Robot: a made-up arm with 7 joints.
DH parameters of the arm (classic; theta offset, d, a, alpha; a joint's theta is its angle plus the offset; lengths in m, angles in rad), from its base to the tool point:
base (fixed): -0.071 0 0 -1.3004
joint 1: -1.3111 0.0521 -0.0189 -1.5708
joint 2: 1.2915 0 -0.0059 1.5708
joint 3: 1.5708 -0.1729 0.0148 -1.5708
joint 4: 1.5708 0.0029 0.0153 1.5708
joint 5: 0 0.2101 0 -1.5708
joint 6: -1.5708 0 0.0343 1.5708
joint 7: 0 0 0 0
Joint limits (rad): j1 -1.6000..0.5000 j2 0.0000..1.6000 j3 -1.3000..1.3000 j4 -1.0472..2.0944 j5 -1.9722..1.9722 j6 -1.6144..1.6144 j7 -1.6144..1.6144
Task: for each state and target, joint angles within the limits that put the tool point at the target. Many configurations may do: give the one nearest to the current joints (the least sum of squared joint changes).
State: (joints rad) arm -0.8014 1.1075 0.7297 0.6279 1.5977 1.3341 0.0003
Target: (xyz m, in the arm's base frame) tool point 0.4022 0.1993 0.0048
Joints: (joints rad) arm -1.5116 0.5202 0.5391 1.1565 1.5029 0.7112 0.0003
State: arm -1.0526 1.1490 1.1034 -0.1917 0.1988 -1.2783 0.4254
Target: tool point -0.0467 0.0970 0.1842
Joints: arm -1.1343 1.5520 1.1348 -0.5854 0.1824 -1.2563 0.4254
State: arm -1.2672 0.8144 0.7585 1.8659 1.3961 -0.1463 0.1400
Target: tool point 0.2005 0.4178 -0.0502
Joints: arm -1.2117 1.3618 0.7113 1.7648 1.3929 -0.1261 0.1400
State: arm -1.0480 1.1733 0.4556 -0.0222 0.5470 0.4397 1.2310
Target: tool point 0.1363 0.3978 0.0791
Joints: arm -0.7581 1.0583 1.1517 0.4151 0.5745 0.5279 1.2310
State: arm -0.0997 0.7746 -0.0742 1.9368 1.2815 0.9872 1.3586
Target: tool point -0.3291 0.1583 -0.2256
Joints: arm 0.5000 0.2738 0.0644 1.8482 1.2481 0.4893 1.3586
